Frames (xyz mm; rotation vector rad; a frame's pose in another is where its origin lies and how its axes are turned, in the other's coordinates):
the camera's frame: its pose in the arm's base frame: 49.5 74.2 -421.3 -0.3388 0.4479 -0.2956
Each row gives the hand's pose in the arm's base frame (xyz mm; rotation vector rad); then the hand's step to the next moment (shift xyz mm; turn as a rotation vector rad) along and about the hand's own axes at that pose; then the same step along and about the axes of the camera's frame.
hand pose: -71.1 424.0 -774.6 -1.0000 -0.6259 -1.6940
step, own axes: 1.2 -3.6 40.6 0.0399 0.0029 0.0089
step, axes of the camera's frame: -11.6 23.0 31.6 -0.0089 -0.0273 0.0293
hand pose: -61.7 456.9 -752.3 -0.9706 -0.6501 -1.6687
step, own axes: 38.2 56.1 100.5 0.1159 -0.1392 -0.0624
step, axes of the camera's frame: 20.3 24.3 117.1 -0.1444 -0.1217 -0.0322
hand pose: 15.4 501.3 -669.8 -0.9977 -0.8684 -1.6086
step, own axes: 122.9 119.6 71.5 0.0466 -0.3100 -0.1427
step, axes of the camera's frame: 44.3 -42.6 175.3 -0.2498 -0.1219 -0.2034
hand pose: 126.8 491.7 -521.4 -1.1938 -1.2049 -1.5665
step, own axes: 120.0 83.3 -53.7 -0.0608 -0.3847 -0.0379
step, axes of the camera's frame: 14.8 -109.7 109.4 -0.2747 0.0263 -0.2775
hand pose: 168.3 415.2 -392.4 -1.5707 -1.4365 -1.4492
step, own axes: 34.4 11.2 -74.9 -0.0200 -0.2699 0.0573
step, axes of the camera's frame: -16.5 -78.6 21.6 -0.2006 0.0990 -0.1628
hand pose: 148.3 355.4 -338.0 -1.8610 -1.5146 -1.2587
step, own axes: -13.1 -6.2 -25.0 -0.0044 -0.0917 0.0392
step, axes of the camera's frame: -4.3 -25.4 -13.2 -0.0648 0.0532 -0.0542
